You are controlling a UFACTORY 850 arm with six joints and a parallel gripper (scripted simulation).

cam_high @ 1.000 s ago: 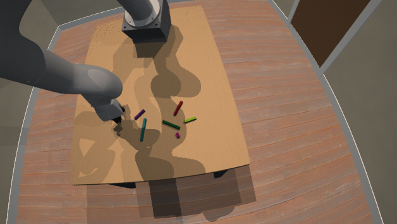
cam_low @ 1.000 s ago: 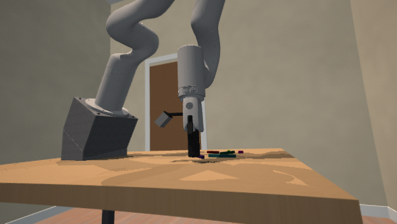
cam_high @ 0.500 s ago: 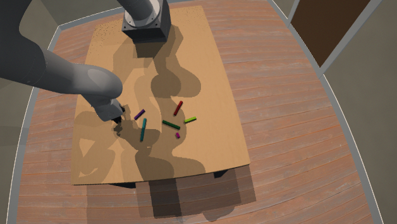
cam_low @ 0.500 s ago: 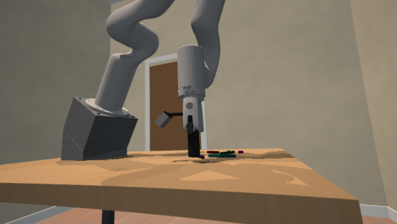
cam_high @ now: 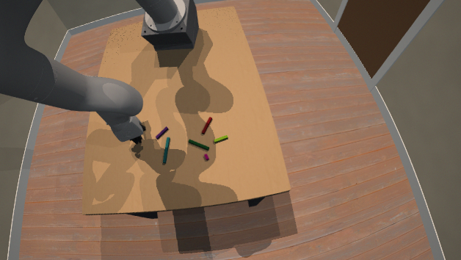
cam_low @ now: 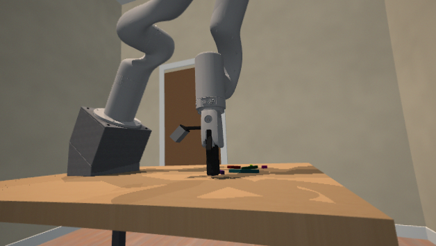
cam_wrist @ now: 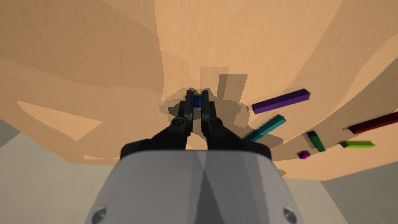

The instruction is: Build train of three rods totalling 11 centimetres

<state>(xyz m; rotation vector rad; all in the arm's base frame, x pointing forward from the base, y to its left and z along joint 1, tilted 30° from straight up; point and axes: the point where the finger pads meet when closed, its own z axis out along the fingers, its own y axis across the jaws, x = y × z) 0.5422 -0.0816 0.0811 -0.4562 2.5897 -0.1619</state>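
The small blue rod lies 20 mm below my hand. Also, from my hand: turquoise rod: 120 mm to the left, 40 mm ahead, 20 mm below; green rod: 250 mm to the left, 20 mm below, 20 mm ahead; purple rod: 100 mm to the left, 30 mm behind, 20 mm below.
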